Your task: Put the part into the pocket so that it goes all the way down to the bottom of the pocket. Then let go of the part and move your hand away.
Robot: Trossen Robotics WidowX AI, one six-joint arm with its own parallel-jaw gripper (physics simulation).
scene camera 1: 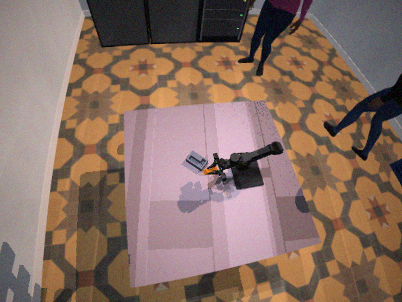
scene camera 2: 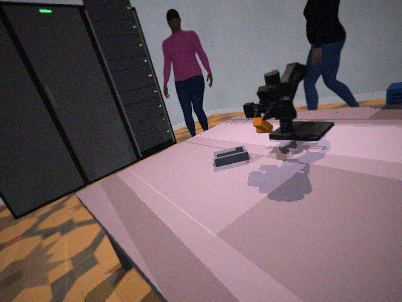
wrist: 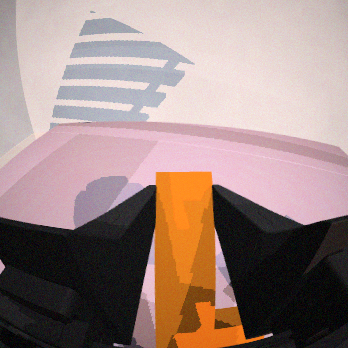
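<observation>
The orange part (scene camera 1: 210, 171) (scene camera 2: 262, 125) (wrist: 184, 240) is blocky, with a side arm at its lower end in the wrist view. My gripper (scene camera 1: 216, 170) (scene camera 2: 258, 118) (wrist: 183, 192) is shut on it, one black finger on each side. In scene camera 2 the part hangs tilted, above the table. The grey block (scene camera 1: 199, 167) (scene camera 2: 232, 160) with the dark, bent pocket in its top lies flat on the table, apart from the part and to its left in both scene views. The block does not show in the wrist view, and the pocket's bottom is too small to make out.
The pink table (scene camera 1: 170, 130) (scene camera 2: 175, 240) (wrist: 250, 185) carries the arm's black base plate (scene camera 1: 248, 179) (scene camera 2: 310, 131), right of the gripper. Arm shadows fall across the table. Two people and dark cabinets (scene camera 1: 175, 20) (scene camera 2: 50, 90) are beyond the table.
</observation>
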